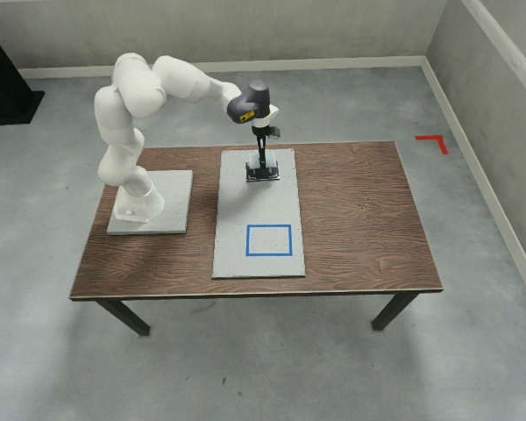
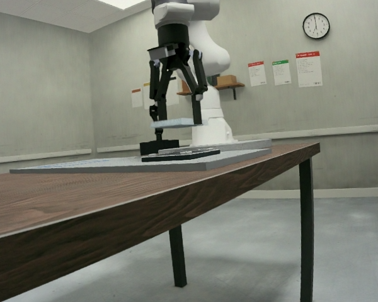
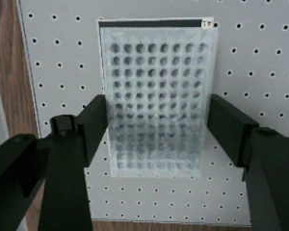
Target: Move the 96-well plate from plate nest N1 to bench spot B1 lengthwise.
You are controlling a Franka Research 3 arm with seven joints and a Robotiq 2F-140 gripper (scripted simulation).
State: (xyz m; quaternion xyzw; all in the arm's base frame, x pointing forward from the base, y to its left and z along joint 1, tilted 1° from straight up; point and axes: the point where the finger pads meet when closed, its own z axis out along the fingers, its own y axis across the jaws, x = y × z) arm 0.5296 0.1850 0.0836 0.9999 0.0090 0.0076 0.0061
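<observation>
Right now the black plate nest is 90 mm below my hand. Also, from my hand: clear 96-well plate 20 mm below.
</observation>
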